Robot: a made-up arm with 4 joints.
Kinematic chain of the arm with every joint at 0, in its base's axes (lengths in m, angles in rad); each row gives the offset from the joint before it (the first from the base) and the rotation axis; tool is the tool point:
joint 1: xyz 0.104 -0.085 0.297 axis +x
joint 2: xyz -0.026 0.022 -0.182 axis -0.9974 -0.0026 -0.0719
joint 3: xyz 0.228 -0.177 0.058 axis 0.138 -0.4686 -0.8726
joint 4: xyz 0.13 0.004 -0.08 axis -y
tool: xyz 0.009 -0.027 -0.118
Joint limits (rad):
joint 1: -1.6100..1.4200
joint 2: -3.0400..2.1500
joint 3: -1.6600..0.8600
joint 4: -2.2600..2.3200
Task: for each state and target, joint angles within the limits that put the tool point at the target. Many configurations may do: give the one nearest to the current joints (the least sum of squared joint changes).
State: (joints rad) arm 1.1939 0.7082 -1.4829 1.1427
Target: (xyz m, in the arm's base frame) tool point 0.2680 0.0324 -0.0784
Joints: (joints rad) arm 0.5490 -0.0003 -1.5833 0.5520
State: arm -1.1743 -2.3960 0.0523 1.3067
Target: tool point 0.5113 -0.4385 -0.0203
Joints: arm -1.4788 -2.5489 0.7350 1.7454
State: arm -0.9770 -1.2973 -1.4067 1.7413
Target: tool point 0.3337 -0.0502 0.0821
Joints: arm -0.6402 -1.7266 -1.4590 1.8572
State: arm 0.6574 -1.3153 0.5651 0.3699
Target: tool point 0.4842 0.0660 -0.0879
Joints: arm 0.2178 -1.0614 0.0124 0.2793
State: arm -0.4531 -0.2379 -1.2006 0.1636
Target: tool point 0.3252 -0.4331 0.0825
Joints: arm -0.8824 -0.3051 -1.1215 0.1075
